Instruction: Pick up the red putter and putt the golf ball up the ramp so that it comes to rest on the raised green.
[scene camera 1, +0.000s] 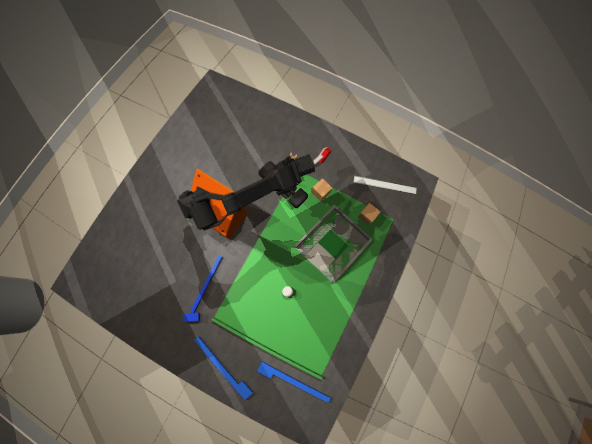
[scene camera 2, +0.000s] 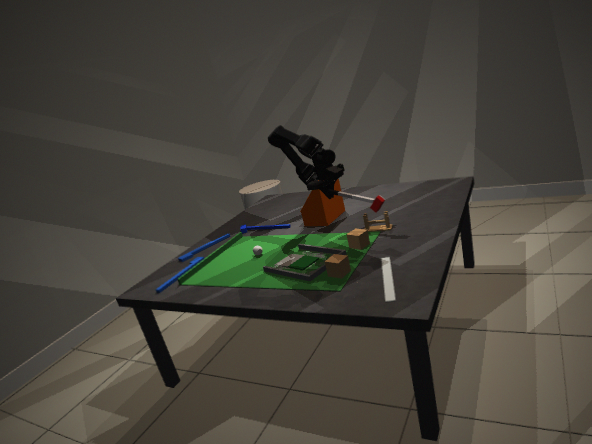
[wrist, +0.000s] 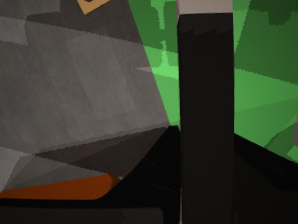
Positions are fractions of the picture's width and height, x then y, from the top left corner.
Labels:
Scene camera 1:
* green mat: 0.52, 0.74
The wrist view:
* my gripper: 0.64, 0.60
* green mat: 0.87, 0.18

